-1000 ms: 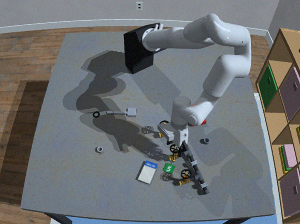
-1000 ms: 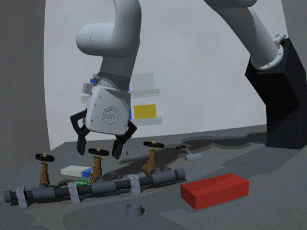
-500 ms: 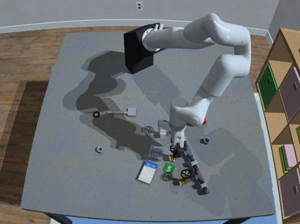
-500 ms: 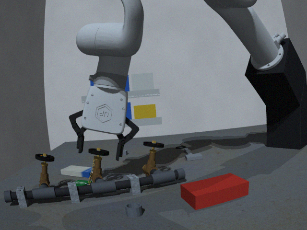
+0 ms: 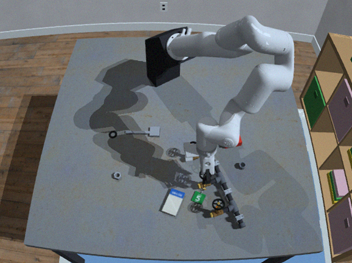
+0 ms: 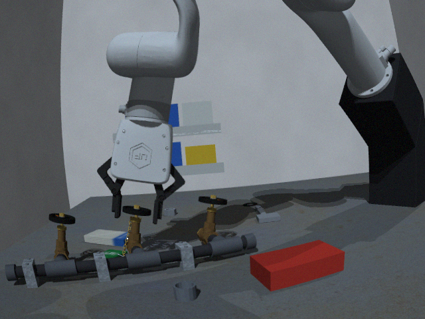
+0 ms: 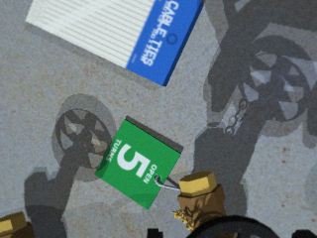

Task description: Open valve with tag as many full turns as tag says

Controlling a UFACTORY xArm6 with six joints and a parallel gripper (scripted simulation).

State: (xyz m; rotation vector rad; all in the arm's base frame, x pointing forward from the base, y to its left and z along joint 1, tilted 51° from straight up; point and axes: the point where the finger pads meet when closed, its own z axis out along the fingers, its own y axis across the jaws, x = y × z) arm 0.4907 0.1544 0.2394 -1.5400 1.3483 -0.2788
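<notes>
The green tag is 9 cm below my hand and 6 cm ahead of it. Round my hand: notepad (13 cm ahead, 9 cm to the right, 8 cm below); then grey flat tool (32 cm to the right, 16 cm behind, 8 cm below); then red block (27 cm behind, 7 cm below, 5 cm to the left).
</notes>
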